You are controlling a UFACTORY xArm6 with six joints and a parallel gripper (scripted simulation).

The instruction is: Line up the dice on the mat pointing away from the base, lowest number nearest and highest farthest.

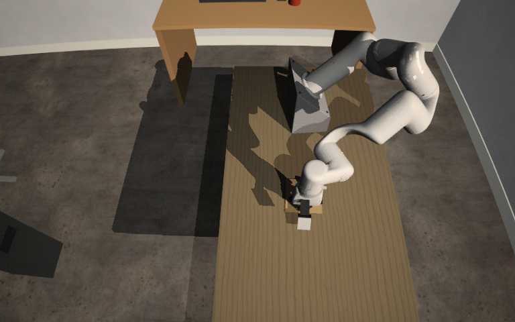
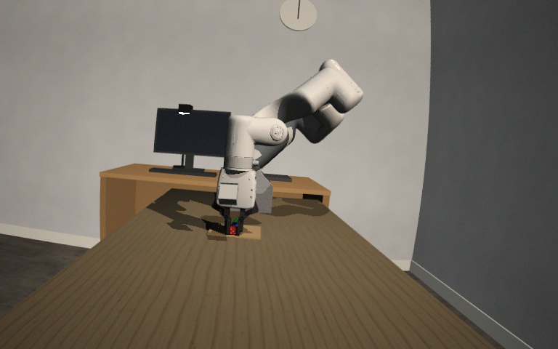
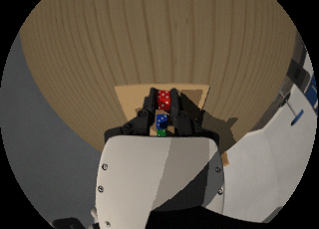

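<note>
Right now the red die is 1 cm below my hand. Round my hand: green die 10 cm behind, 1 cm below; tan mat 5 cm behind, 2 cm below; blue die 5 cm behind, 1 cm below.
</note>
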